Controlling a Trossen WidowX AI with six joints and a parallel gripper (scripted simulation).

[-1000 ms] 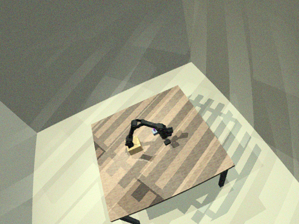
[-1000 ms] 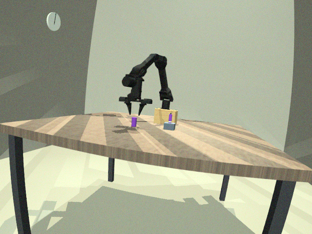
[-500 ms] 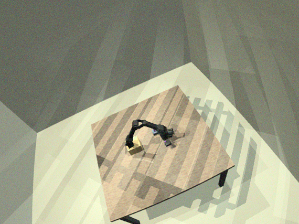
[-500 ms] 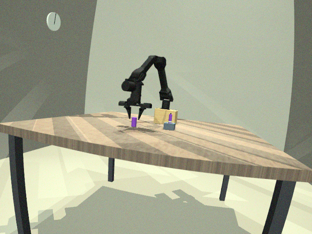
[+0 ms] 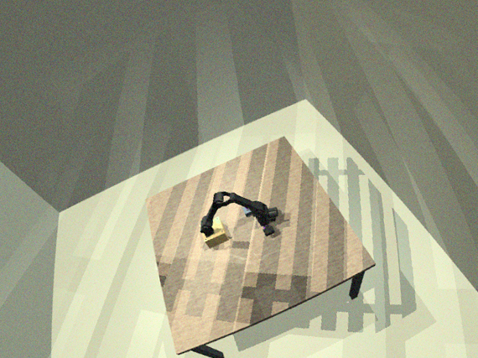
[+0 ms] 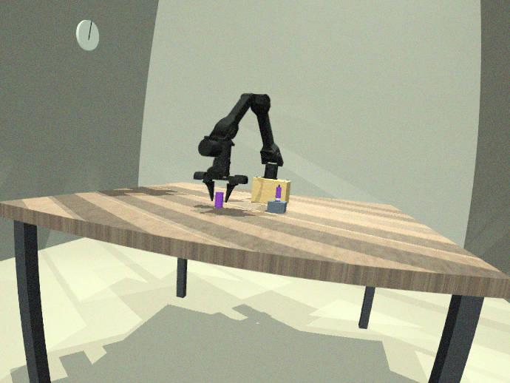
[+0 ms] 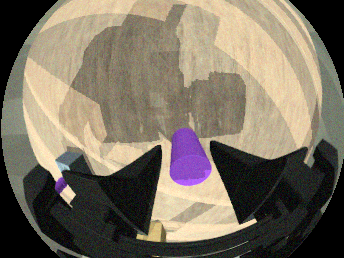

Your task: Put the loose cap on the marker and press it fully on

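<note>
Right now the purple marker is 3 cm behind my gripper tip, 21 cm to the left of it and 5 cm above it. Also, from my gripper tip: purple cap: 1 cm above; grey-blue holder block: 3 cm behind, 21 cm to the left.
</note>
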